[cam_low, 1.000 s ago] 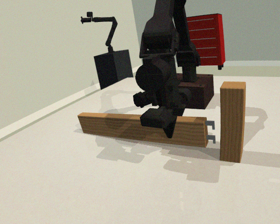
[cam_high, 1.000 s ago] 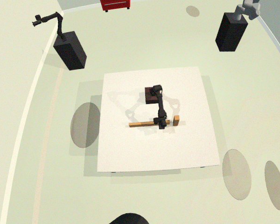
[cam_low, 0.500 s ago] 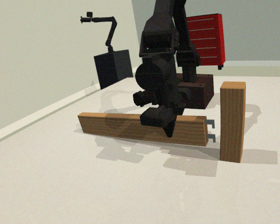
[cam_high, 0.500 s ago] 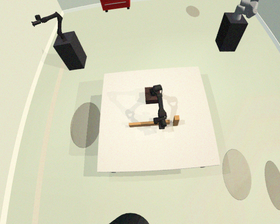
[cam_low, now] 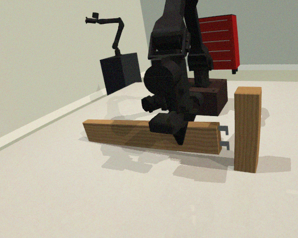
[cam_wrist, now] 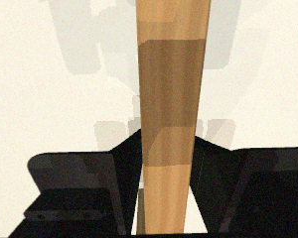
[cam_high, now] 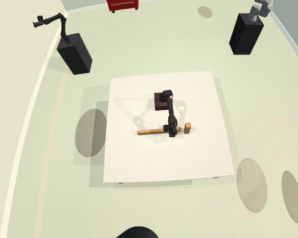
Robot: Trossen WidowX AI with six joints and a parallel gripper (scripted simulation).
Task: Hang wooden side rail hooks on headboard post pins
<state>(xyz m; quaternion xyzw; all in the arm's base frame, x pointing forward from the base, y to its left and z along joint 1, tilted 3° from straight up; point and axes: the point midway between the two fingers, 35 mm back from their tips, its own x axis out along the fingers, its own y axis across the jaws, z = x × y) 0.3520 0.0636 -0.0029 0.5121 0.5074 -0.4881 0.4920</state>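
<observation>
My gripper tip is 160 mm to the right of the headboard post and 50 mm below it.
</observation>
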